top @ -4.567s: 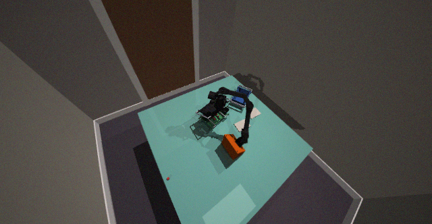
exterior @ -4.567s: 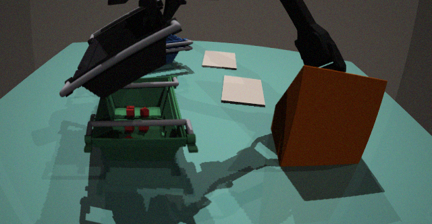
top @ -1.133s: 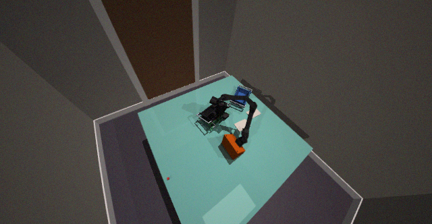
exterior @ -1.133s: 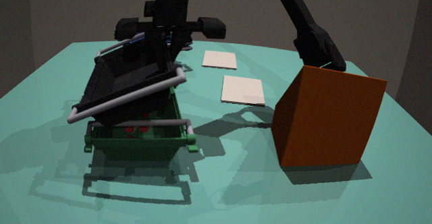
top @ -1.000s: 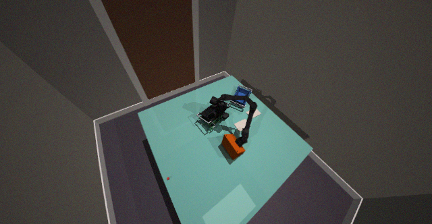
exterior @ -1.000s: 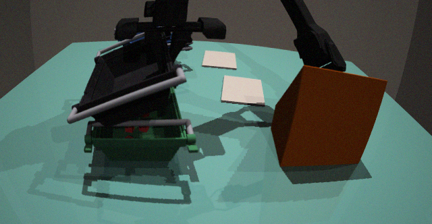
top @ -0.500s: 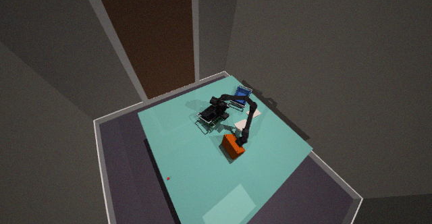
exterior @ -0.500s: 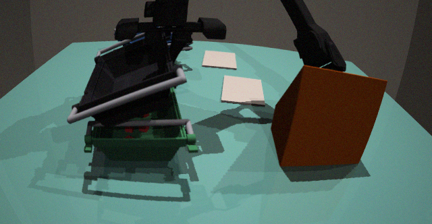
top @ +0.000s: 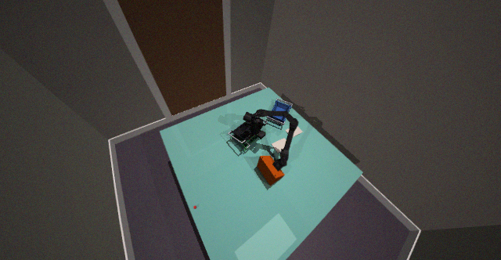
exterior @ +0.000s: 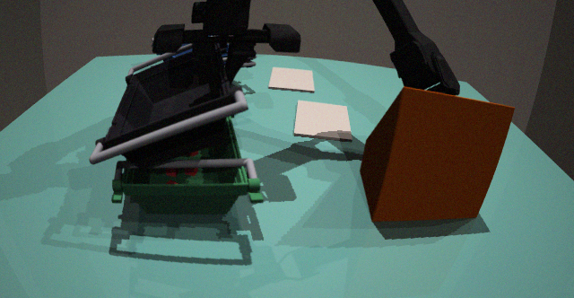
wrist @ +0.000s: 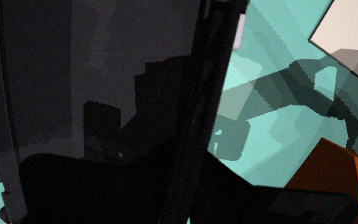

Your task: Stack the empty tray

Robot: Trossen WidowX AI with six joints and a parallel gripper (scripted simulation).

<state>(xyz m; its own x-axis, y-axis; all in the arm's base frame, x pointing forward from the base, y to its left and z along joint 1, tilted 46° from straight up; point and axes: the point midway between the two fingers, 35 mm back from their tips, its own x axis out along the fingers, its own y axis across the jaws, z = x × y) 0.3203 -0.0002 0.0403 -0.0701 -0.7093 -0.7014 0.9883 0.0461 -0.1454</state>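
The black tray is 7 cm ahead of my gripper tip, 1 cm to the left of it and 1 cm above it.
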